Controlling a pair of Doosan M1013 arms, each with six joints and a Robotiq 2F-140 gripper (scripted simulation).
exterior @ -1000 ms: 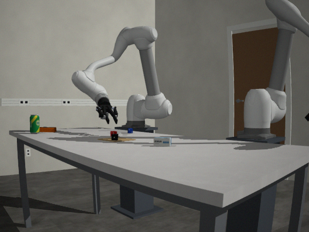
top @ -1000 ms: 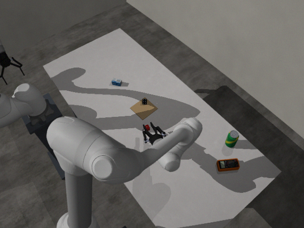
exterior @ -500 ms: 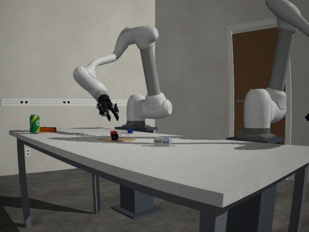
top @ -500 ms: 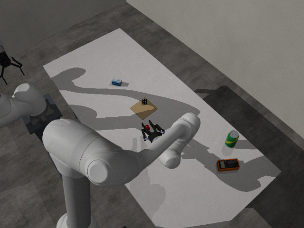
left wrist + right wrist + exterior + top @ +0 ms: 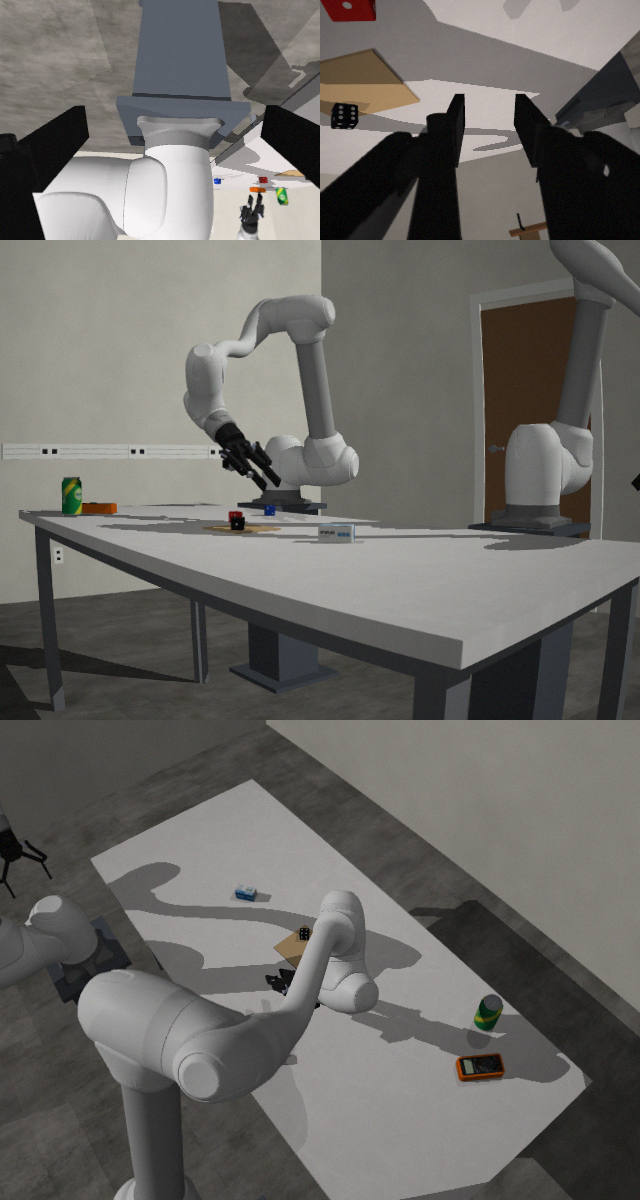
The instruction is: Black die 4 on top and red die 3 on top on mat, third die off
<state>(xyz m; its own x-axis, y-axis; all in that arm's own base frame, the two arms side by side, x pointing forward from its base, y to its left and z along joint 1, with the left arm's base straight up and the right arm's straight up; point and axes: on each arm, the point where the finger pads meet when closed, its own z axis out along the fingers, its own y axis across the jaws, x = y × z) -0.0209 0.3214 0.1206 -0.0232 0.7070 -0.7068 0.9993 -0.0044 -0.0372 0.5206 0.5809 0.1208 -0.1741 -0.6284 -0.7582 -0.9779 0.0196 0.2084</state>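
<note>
The red die is 8 cm ahead of my right hand, 3 cm to the right of it and 11 cm below it. From my right hand the other things lie so: black die 19 cm ahead, 16 cm to the left, 10 cm below; blue die 13 cm behind, 17 cm to the right, 11 cm below; tan mat 16 cm ahead, 13 cm to the left, 12 cm below.
</note>
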